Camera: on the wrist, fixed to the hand. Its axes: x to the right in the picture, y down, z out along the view.
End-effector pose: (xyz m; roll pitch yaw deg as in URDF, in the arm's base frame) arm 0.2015 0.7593 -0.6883 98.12 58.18 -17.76
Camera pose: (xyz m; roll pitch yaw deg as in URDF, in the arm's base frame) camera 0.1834 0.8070 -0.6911 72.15 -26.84 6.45
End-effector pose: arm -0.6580 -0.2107 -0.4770 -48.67 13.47 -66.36
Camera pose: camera -0.7083 -0.2179 -0.4718 38.42 74.11 65.76
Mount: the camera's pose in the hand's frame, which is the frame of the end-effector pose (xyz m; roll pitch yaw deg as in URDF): -0.0144 -0.0338 -0.0355 -6.83 29.57 87.00
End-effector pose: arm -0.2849 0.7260 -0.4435 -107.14 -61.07 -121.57
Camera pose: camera -0.2821 0.7764 -0.4354 -116.96 16.94 -171.08
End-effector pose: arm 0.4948 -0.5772 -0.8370 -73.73 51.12 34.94
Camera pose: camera 0.5267 -0.6080 -0.8117 95.58 40.21 -127.50
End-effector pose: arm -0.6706 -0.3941 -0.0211 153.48 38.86 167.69
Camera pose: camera -0.6797 -0.4393 0.0009 118.13 -38.12 122.64
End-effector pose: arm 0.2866 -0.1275 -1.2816 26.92 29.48 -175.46
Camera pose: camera 0.3210 -0.1107 -1.3154 24.04 3.62 -86.41
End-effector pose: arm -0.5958 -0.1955 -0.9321 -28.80 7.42 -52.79
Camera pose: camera -0.6428 -0.2109 -0.9449 4.54 58.17 44.26
